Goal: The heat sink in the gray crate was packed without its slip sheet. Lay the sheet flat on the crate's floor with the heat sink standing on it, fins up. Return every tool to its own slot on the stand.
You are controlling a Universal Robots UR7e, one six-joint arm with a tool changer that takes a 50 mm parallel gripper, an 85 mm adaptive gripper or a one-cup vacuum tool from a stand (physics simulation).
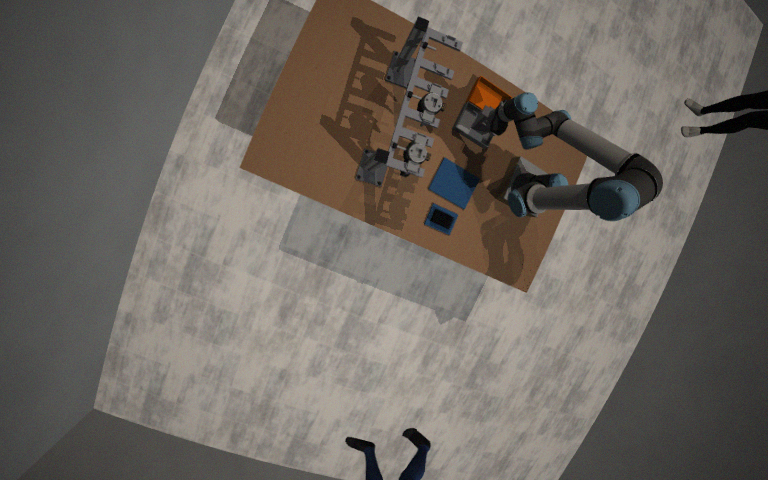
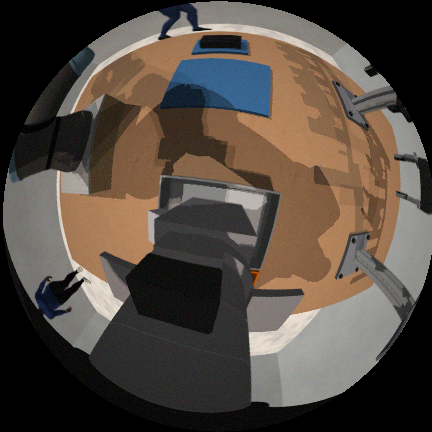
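Where they show: arm's base, link origin: [image 2: 76, 140].
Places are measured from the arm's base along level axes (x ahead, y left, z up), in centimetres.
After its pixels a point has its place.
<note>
The gray crate [image 1: 474, 140] @[x 32.4, y -8.3, z -5.2 cm] [image 2: 270, 227] @[x 43.8, y -14.0, z -4.2 cm] stands beside an orange bin. My gripper [image 1: 487, 121] @[x 34.8, y -14.7, z 13.4 cm] [image 2: 205, 215] is over the crate and hides part of its inside. Its fingers cannot be told apart from its gray body, and whether it holds something cannot be told. The heat sink cannot be made out inside the crate. A black block-like thing [image 1: 441, 216] @[x 29.7, y 30.6, z -6.1 cm] [image 2: 220, 41] @[x 29.2, y 28.7, z -4.1 cm] rests in a small blue holder [image 1: 429, 221] [image 2: 200, 50]; whether it is the heat sink or the slip sheet cannot be told. The tool stand [image 1: 399, 125] @[x 69.7, y 13.6, z 26.4 cm] carries two tools [image 1: 432, 103] @[x 63.2, y 1.4, z 27.0 cm] [image 1: 417, 151] @[x 60.3, y 18.4, z 27.0 cm].
A flat blue rectangle [image 1: 453, 182] @[x 31.8, y 13.6, z -6.8 cm] [image 2: 235, 82] @[x 34.4, y 12.5, z -6.8 cm] lies between the crate and the small blue holder. The orange bin [image 1: 485, 95] @[x 36.7, y -31.2, z -7.5 cm] [image 2: 255, 276] @[x 43.8, y -23.6, z -3.7 cm] adjoins the crate's far side. The stand's feet [image 1: 369, 167] @[x 71.0, y 28.4, z 7.7 cm] [image 2: 352, 255] @[x 75.0, y -19.3, z -6.6 cm] are on the table. A gray block [image 2: 75, 185] @[x 2.4, y -11.0, z -0.5 cm] is beside the arm's base.
</note>
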